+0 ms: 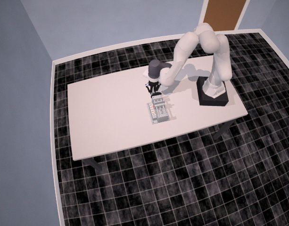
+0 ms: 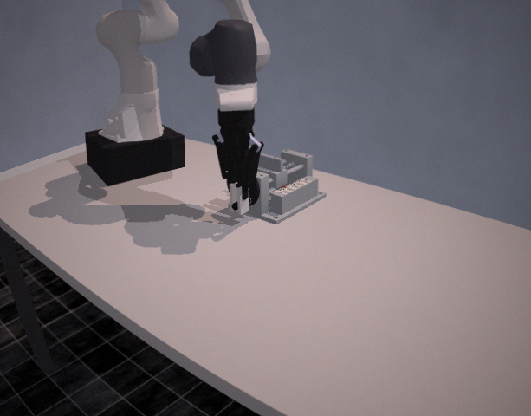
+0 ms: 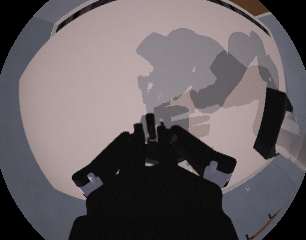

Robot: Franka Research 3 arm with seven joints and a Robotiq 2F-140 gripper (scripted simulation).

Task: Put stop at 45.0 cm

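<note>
My gripper is now 120 mm to the right of the grey stop fixture and 30 mm below it. The rest, counted from my hand: black handwheel 20 mm to the left, 10 mm below.
</note>
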